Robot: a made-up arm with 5 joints.
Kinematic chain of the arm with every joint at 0, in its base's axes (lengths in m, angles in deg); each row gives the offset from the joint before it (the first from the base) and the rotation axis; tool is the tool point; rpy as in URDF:
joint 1: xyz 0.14 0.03 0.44 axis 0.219 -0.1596 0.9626
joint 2: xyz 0.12 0 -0.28 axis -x
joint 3: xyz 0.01 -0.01 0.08 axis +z
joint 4: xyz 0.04 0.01 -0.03 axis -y
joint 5: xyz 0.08 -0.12 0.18 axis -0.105 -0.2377 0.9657
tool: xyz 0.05 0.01 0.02 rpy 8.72 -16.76 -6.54
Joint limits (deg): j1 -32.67..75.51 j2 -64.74..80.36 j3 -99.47..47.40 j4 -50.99..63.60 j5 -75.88..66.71
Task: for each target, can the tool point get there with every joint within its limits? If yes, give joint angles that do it. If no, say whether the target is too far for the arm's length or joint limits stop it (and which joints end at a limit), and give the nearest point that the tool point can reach.
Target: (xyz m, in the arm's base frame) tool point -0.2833 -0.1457 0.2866
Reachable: no: joint limits stop it (at a limit: joint 1, joint 3, joint 5) | nearest point -0.0713 -0.1700 0.2463 | short by 0.217 m
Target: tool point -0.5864 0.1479 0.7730
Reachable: no: too far | nearest point -0.0691 0.1914 0.4234 | short by 0.626 m
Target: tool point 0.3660 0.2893 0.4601
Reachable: yes | joints 40.63 22.46 34.63 2.79 -48.81
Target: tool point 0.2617 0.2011 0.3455
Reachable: yes | joints -21.21 60.99 -85.21 24.35 28.56
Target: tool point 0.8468 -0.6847 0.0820
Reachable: no: too far | nearest point 0.4418 -0.2838 0.1363 | short by 0.572 m
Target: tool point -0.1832 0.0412 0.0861
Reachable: no: joint limits stop it (at a limit: joint 1, joint 2, joint 4, joint 5) | nearest point -0.0923 0.1546 0.1764 | short by 0.171 m
